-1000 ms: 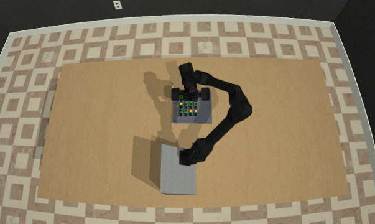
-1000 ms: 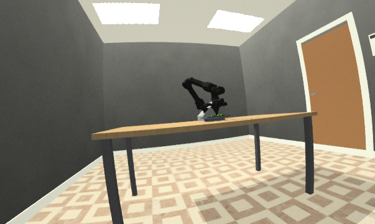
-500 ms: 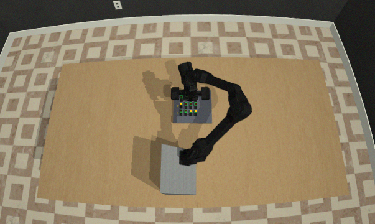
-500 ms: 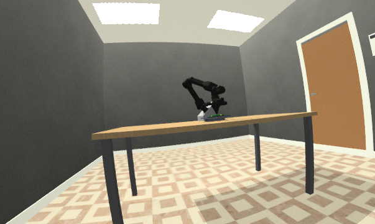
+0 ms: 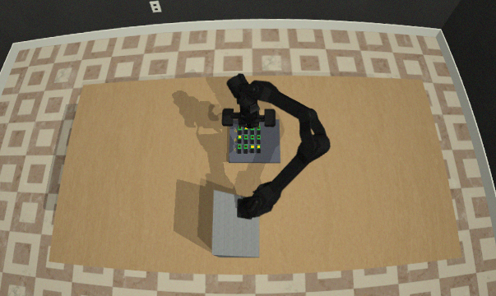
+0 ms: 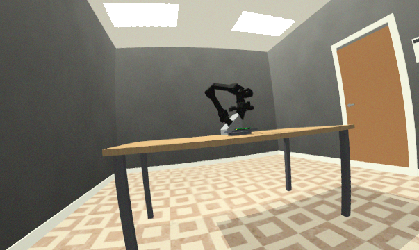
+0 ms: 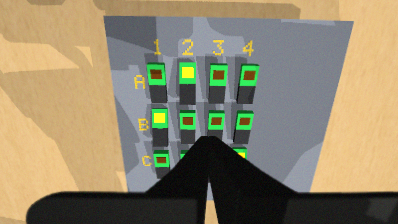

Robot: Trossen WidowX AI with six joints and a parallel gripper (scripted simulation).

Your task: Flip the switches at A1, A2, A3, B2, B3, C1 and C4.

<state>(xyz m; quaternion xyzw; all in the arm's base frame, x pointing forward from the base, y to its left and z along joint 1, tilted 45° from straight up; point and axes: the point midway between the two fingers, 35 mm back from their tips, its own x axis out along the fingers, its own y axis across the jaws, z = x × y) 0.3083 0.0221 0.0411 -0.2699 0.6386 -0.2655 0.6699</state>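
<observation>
My hand is 100 mm above the switch B2, 20 mm past it and 10 mm to the right of it. From my hand the other things lie so: switch A2 (100 mm below, 20 mm ahead, 10 mm to the left); then switch A3 (100 mm below, 20 mm ahead, 10 mm to the right); then switch B3 (100 mm below, 20 mm behind, 10 mm to the right).
</observation>
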